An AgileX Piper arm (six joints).
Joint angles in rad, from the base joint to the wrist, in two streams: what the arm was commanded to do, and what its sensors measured. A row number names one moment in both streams.
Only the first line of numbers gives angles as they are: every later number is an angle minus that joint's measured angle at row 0.
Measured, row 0:
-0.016 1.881 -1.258 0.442 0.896 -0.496
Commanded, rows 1 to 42:
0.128 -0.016 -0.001 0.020 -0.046 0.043
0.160 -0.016 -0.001 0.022 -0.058 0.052
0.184 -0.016 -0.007 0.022 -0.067 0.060
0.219 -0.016 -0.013 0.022 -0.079 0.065
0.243 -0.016 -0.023 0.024 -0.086 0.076
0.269 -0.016 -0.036 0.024 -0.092 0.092
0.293 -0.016 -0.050 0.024 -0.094 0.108
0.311 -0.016 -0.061 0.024 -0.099 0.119
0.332 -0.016 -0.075 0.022 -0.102 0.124
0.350 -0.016 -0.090 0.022 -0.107 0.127
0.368 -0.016 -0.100 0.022 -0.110 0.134
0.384 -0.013 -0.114 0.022 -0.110 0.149
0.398 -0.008 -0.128 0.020 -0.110 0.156
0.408 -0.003 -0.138 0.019 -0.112 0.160
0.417 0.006 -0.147 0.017 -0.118 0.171
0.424 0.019 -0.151 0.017 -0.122 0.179
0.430 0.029 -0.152 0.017 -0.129 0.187
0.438 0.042 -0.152 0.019 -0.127 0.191
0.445 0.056 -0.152 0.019 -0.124 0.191
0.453 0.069 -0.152 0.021 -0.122 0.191
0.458 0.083 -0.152 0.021 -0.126 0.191
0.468 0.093 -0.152 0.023 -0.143 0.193
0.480 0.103 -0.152 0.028 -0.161 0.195
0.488 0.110 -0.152 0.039 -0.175 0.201
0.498 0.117 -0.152 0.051 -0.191 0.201
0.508 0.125 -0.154 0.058 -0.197 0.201
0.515 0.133 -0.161 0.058 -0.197 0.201
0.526 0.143 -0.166 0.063 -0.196 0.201
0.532 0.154 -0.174 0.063 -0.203 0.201
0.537 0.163 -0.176 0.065 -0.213 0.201
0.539 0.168 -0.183 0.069 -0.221 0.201
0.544 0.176 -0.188 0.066 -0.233 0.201
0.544 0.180 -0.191 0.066 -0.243 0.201
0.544 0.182 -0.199 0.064 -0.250 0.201
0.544 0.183 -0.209 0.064 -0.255 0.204
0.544 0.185 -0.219 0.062 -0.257 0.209
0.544 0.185 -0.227 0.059 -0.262 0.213
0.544 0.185 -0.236 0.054 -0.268 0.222
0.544 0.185 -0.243 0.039 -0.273 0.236
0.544 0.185 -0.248 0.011 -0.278 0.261
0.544 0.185 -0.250 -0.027 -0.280 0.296
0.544 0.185 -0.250 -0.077 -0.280 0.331
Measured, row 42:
0.543 0.192 -0.229 0.033 -0.246 0.242
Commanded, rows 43 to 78:
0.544 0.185 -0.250 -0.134 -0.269 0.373
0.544 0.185 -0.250 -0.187 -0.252 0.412
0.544 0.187 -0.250 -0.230 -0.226 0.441
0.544 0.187 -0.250 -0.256 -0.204 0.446
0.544 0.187 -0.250 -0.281 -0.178 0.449
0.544 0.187 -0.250 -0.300 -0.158 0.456
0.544 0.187 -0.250 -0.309 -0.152 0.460
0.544 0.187 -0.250 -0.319 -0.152 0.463
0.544 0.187 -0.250 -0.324 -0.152 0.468
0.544 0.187 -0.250 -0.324 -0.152 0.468
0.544 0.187 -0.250 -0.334 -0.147 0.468
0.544 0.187 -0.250 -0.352 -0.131 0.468
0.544 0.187 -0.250 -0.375 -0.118 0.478
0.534 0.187 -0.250 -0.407 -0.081 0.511
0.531 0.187 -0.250 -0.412 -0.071 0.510
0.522 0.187 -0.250 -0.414 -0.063 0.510
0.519 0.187 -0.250 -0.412 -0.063 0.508
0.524 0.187 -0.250 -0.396 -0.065 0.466
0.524 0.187 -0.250 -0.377 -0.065 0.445
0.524 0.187 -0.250 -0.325 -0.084 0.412
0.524 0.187 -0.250 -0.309 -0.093 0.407
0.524 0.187 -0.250 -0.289 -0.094 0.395
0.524 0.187 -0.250 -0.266 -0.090 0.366
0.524 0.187 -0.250 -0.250 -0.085 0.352
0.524 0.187 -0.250 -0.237 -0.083 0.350
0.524 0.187 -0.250 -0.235 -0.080 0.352
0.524 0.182 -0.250 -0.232 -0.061 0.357
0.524 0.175 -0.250 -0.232 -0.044 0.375
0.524 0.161 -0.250 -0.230 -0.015 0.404
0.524 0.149 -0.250 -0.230 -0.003 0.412
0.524 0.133 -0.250 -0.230 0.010 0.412
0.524 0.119 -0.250 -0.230 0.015 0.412
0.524 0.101 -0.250 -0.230 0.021 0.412
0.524 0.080 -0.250 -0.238 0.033 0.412
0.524 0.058 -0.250 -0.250 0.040 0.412
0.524 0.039 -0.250 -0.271 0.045 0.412
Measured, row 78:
0.528 0.125 -0.245 -0.231 0.010 0.405
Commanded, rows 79 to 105:
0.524 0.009 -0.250 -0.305 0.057 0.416
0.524 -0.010 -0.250 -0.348 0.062 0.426
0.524 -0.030 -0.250 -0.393 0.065 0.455
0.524 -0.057 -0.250 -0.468 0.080 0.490
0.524 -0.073 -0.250 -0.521 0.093 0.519
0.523 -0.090 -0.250 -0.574 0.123 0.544
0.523 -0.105 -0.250 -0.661 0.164 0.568
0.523 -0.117 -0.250 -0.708 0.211 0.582
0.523 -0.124 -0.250 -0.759 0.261 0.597
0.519 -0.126 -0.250 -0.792 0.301 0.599
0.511 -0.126 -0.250 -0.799 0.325 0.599
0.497 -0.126 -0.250 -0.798 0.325 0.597
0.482 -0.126 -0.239 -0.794 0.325 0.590
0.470 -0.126 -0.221 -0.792 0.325 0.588
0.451 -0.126 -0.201 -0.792 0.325 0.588
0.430 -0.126 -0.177 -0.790 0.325 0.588
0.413 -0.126 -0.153 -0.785 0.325 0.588
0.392 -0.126 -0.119 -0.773 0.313 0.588
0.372 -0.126 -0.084 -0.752 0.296 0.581
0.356 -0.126 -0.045 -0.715 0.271 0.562
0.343 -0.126 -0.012 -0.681 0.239 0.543
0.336 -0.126 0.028 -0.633 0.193 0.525
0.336 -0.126 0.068 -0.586 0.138 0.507
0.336 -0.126 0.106 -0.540 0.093 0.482
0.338 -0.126 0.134 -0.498 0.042 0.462
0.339 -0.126 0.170 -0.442 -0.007 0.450
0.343 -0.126 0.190 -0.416 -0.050 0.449
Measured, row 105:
0.341 -0.118 0.098 -0.572 0.124 0.502
